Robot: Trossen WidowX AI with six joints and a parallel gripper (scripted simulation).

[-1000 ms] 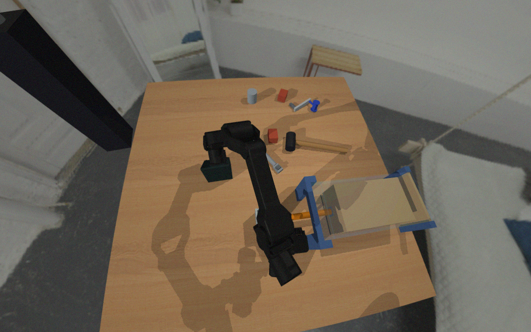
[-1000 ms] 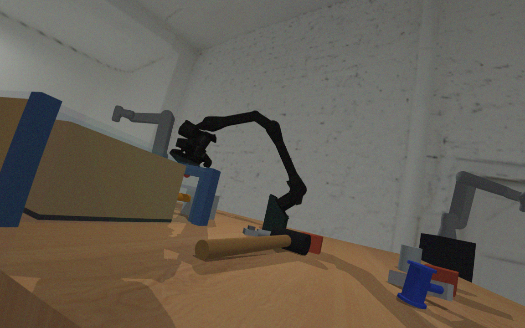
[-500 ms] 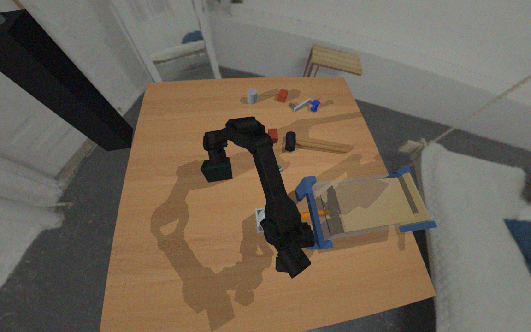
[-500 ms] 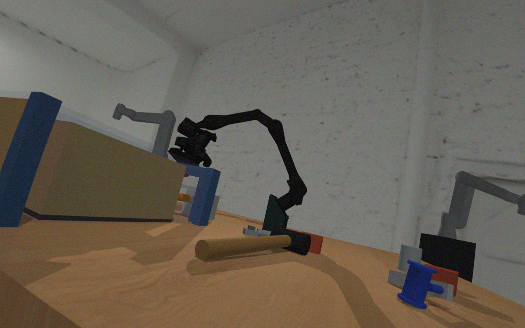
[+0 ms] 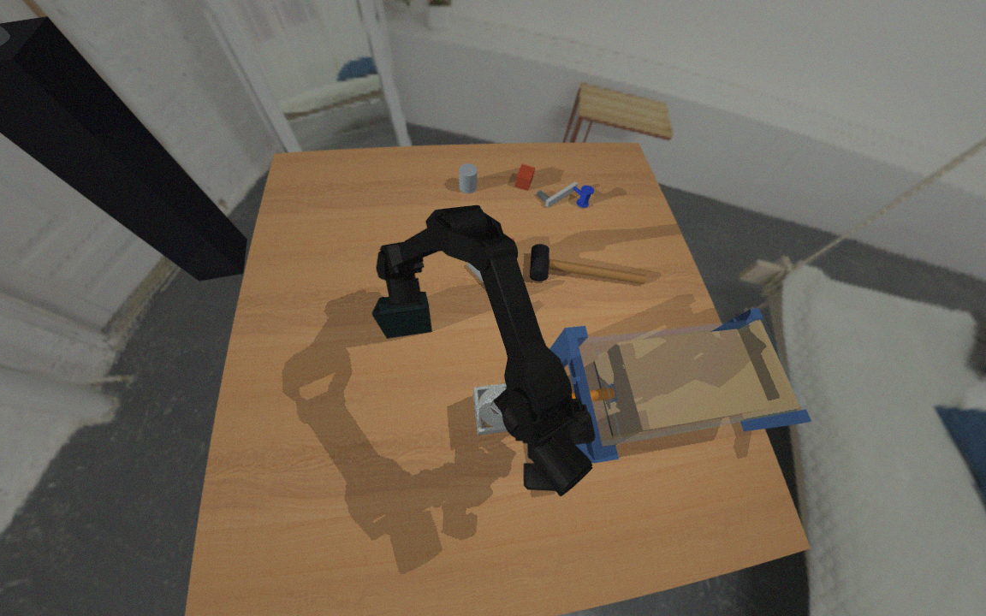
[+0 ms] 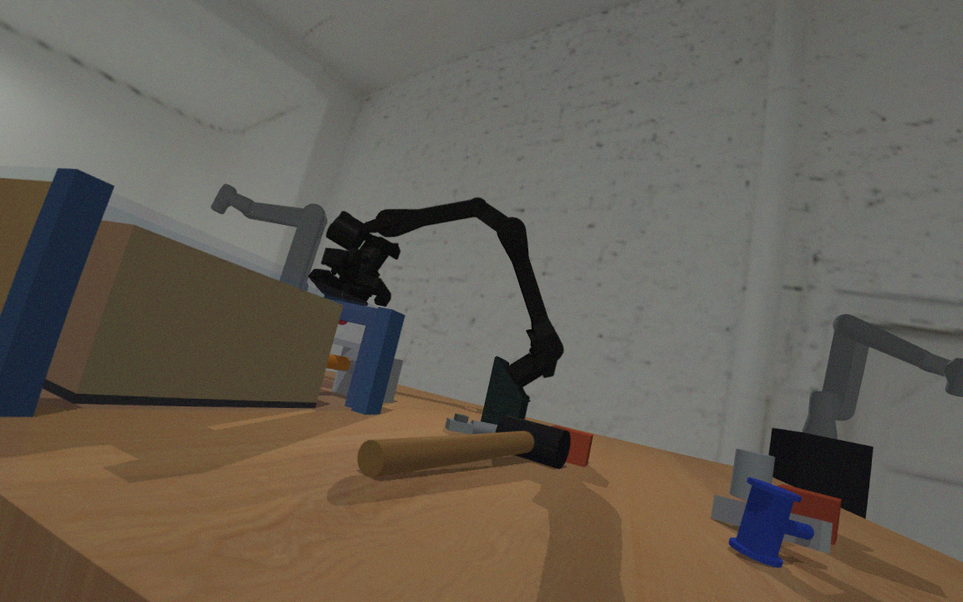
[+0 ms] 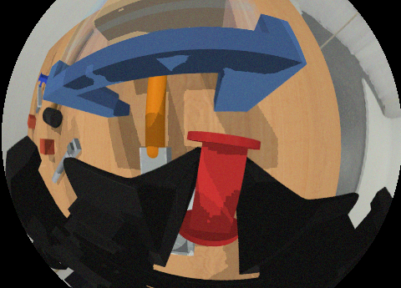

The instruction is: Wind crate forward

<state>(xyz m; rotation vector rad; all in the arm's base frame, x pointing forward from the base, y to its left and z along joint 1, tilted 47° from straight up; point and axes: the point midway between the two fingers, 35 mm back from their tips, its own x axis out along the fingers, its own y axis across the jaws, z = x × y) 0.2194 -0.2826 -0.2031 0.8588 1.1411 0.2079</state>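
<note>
My gripper tip is 4 cm past the red-knobbed winch handle, 3 cm to the right of it and 3 cm above it. Also, from my gripper tip: winch 10 cm behind, 7 cm to the left, 10 cm below; then red knob 2 cm behind; then blue steel frame 8 cm ahead, 6 cm to the left, 2 cm below.
</note>
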